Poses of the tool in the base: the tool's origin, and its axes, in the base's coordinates. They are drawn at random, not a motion.
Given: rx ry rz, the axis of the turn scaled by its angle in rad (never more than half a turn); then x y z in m.
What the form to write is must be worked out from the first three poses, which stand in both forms.
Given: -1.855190, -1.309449, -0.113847, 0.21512, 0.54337, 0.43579
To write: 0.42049, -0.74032, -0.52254, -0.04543, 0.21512, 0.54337, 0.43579
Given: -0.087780, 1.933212, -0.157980, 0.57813, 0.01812, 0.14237
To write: 0.56462, -0.03731, 0.82177, -0.06715, 0.57813, 0.01812, 0.14237
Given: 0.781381, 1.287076, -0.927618, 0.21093, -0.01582, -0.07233
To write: 0.63387, 0.34173, 0.56289, -0.40569, 0.21093, -0.01582, -0.07233
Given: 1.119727, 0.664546, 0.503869, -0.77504, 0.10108, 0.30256
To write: 0.76607, 0.51549, 0.30594, 0.23197, -0.77504, 0.10108, 0.30256
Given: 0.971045, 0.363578, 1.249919, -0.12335, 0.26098, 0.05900
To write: 0.68804, 0.43390, 0.16246, 0.55851, -0.12335, 0.26098, 0.05900
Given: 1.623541, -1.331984, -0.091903, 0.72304, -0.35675, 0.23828
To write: 0.49669, 0.67036, -0.54998, -0.03795, 0.72304, -0.35675, 0.23828
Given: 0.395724, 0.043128, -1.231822, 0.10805, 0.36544, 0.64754
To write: 0.79773, 0.18433, 0.02009, -0.57380, 0.10805, 0.36544, 0.64754
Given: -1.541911, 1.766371, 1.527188, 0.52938, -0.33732, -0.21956
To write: 0.17086, -0.54294, 0.62197, 0.53775, 0.52938, -0.33732, -0.21956
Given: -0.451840, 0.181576, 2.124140, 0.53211, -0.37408, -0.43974
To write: 0.46282, -0.18380, 0.07386, 0.86404, 0.53211, -0.37408, -0.43974
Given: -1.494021, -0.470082, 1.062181, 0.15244, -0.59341, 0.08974
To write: 0.58476, -0.64043, -0.20150, 0.45531, 0.15244, -0.59341, 0.08974
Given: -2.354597, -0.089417, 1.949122, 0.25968, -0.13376, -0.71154
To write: 0.04180, -0.76931, -0.02922, 0.63683, 0.25968, -0.13376, -0.71154
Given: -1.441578, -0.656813, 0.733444, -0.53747, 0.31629, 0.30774
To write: 0.64264, -0.63269, -0.28827, 0.32190, -0.53747, 0.31629, 0.30774
